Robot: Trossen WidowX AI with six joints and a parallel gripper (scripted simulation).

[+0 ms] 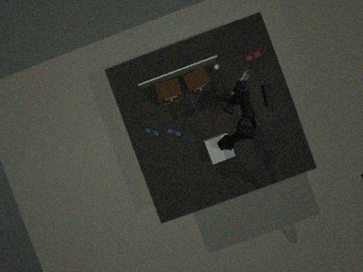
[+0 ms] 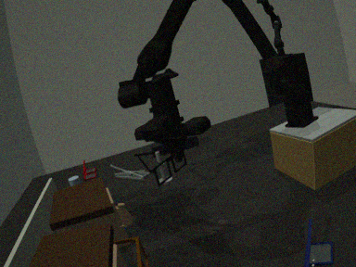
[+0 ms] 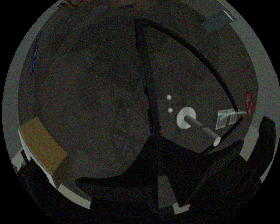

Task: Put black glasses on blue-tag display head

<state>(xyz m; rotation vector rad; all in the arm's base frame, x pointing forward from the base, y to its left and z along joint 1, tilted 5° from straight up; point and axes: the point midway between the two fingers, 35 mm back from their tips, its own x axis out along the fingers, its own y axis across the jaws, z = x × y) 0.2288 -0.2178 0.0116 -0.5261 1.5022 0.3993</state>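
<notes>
My gripper tip is now 3 cm short of the white stand, 6 cm to the left of it and 4 cm above it. Also, from my gripper tip: pale blue tag 27 cm ahead, 4 cm to the right, 1 cm below; white strip 39 cm ahead, 21 cm to the left, 1 cm below; black bar 11 cm behind, 29 cm to the right, 4 cm below.
</notes>
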